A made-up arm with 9 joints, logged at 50 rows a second.
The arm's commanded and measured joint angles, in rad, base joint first. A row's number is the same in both.
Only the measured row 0 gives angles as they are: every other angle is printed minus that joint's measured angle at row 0.
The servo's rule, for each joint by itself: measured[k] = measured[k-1] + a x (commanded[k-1-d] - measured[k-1]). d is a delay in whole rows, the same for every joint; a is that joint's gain. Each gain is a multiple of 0.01, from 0.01 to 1. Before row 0 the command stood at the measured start. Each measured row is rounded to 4 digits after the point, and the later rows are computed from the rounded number. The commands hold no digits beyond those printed.
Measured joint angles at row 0:
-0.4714 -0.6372 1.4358 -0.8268 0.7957 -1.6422 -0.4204 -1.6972 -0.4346
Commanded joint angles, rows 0 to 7:
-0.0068 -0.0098 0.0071 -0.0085 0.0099 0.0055 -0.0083 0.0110 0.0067
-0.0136 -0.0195 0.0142 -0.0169 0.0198 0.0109 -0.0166 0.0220 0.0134
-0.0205 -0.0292 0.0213 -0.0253 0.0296 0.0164 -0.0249 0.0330 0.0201
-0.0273 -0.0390 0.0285 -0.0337 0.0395 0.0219 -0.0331 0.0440 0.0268
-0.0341 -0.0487 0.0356 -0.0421 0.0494 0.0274 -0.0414 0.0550 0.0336
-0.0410 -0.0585 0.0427 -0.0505 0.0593 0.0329 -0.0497 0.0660 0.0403
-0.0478 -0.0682 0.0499 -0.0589 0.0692 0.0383 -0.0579 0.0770 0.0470
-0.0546 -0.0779 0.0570 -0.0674 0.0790 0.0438 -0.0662 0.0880 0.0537
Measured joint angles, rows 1 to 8:
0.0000 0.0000 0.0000 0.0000 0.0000 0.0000 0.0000 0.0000 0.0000
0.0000 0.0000 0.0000 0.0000 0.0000 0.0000 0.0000 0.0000 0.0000
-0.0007 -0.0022 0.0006 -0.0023 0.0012 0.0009 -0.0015 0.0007 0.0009
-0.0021 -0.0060 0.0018 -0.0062 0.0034 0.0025 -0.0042 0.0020 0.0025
-0.0041 -0.0111 0.0036 -0.0114 0.0065 0.0047 -0.0079 0.0039 0.0048
-0.0067 -0.0172 0.0058 -0.0174 0.0105 0.0075 -0.0124 0.0063 0.0077
-0.0097 -0.0241 0.0085 -0.0241 0.0152 0.0107 -0.0176 0.0092 0.0111
-0.0131 -0.0317 0.0116 -0.0312 0.0205 0.0143 -0.0234 0.0126 0.0149
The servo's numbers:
d 2
a 0.11 0.22 0.09 0.27 0.12 0.16 0.18 0.06 0.13

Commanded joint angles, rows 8 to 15:
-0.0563 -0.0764 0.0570 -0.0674 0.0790 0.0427 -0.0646 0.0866 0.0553
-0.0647 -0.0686 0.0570 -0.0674 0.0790 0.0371 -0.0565 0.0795 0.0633
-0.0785 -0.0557 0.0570 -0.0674 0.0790 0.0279 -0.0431 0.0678 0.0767
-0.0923 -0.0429 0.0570 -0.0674 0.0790 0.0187 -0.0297 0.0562 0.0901
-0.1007 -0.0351 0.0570 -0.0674 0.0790 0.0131 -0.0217 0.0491 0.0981
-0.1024 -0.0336 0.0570 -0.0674 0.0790 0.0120 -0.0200 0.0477 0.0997
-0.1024 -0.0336 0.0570 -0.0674 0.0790 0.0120 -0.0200 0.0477 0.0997
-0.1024 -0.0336 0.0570 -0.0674 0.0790 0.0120 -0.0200 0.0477 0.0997
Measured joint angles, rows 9 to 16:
-0.0169 -0.0397 0.0150 -0.0387 0.0263 0.0181 -0.0296 0.0165 0.0191
-0.0210 -0.0481 0.0188 -0.0464 0.0326 0.0222 -0.0362 0.0208 0.0236
-0.0249 -0.0543 0.0222 -0.0521 0.0382 0.0255 -0.0413 0.0247 0.0277
-0.0293 -0.0574 0.0253 -0.0562 0.0431 0.0274 -0.0440 0.0280 0.0323
-0.0347 -0.0570 0.0282 -0.0592 0.0474 0.0275 -0.0438 0.0304 0.0381
-0.0410 -0.0539 0.0308 -0.0614 0.0512 0.0261 -0.0413 0.0319 0.0449
-0.0476 -0.0498 0.0332 -0.0630 0.0545 0.0240 -0.0378 0.0329 0.0518
-0.0536 -0.0462 0.0353 -0.0642 0.0574 0.0221 -0.0346 0.0338 0.0580

